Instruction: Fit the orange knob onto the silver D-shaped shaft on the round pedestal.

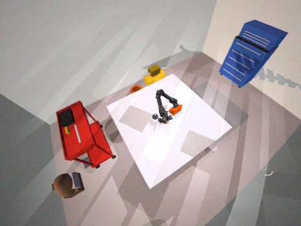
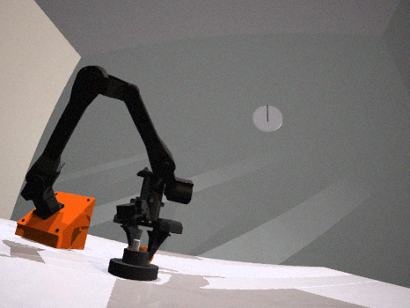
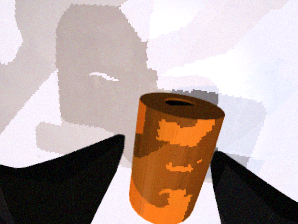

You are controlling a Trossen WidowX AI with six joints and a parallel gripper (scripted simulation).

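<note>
My gripper tip is 10 mm to the right of the orange knob and 10 mm below it. From my gripper tip the other things lie so: round black pedestal: 80 mm ahead, 140 mm to the right, 20 mm above.
</note>
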